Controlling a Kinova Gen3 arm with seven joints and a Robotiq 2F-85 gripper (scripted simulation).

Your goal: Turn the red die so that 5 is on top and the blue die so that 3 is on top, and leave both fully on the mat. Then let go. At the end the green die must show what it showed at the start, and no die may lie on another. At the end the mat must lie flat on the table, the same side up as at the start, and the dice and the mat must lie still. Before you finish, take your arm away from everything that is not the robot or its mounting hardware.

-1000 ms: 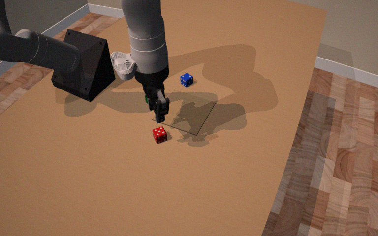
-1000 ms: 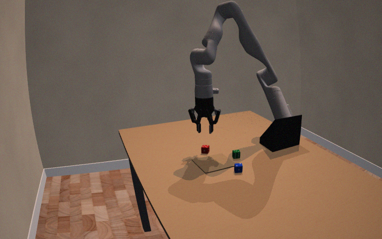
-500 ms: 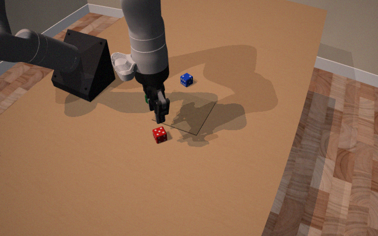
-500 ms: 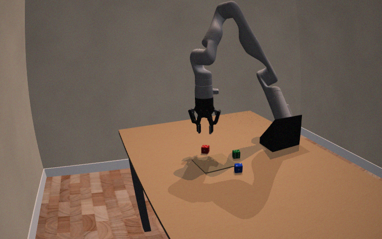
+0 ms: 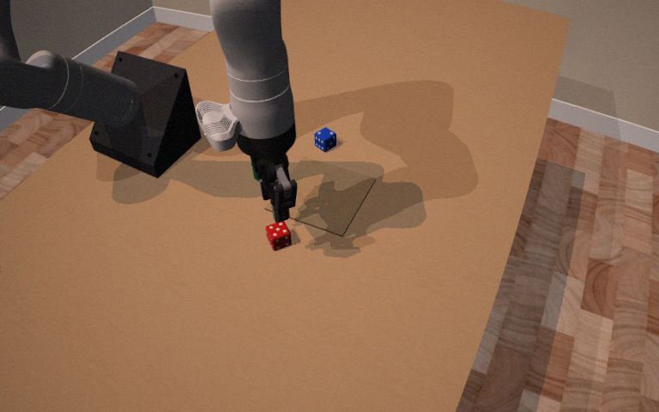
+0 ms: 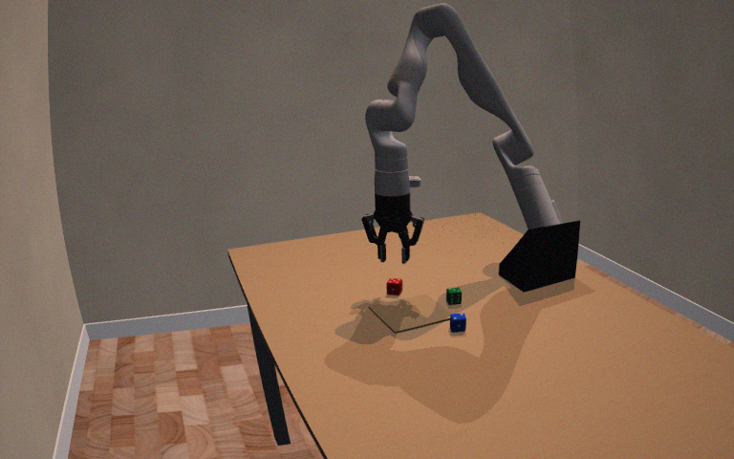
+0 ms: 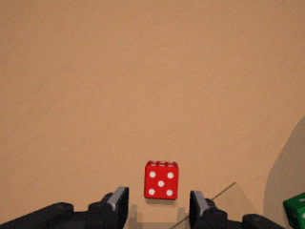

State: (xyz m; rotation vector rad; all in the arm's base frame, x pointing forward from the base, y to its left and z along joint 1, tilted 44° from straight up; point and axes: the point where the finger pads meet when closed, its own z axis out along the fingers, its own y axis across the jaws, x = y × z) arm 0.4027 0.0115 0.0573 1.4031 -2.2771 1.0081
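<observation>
Right now the red die is 80 mm below my hand. From my hand the other things lie so: thin tan mat: 120 mm to the left, 90 mm below, 10 mm behind; blue die: 230 mm to the left, 80 mm below, 80 mm behind; green die: 110 mm behind, 100 mm to the left, 80 mm below.
</observation>
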